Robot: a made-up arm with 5 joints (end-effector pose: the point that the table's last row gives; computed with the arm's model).
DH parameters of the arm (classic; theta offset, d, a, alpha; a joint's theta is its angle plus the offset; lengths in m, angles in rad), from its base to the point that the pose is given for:
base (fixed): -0.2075 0 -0.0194 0
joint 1: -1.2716 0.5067 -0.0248 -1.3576
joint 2: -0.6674 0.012 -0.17 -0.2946
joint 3: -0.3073 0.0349 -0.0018 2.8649
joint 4: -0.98 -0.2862 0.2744 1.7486
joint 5: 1.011 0 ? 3.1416
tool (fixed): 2.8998 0.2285 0 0
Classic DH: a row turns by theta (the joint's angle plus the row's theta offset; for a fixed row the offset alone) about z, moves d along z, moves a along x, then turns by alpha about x.
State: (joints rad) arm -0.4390 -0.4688 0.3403 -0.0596 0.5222
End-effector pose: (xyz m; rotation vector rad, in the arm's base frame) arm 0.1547 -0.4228 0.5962 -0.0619 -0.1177 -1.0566
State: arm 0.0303 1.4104 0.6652 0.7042 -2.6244
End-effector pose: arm 0.1680 -0.0143 0.3757 -0.6678 1.7954 -2.3792
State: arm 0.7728 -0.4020 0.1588 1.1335 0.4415
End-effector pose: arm 0.2770 0.4400 0.6567 -1.2663 -0.4269 0.3373
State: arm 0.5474 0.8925 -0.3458 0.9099 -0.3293
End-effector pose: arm 0.2697 0.3675 0.7019 -0.3982 0.1686 1.3088
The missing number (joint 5, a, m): -0.1545
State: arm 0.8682 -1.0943 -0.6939 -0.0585 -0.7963
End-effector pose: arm 0.0865 0.3545 0.5906 -1.7780 -0.0409 0.9512
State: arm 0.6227 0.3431 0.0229 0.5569 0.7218
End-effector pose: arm 0.4304 0.1727 0.6338 -0.2318 0.0195 0.1038
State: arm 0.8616 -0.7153 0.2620 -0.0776 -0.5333
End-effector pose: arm 0.2825 0.1463 0.6435 -0.3614 -0.2079 1.2352
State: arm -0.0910 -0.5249 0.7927 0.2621 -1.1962
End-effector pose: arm 0.2209 -0.1411 0.5426 -0.0199 -0.0782 1.0617
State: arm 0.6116 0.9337 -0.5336 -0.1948 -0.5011
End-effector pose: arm 0.3061 0.1756 0.5753 0.5988 0.0701 1.2673
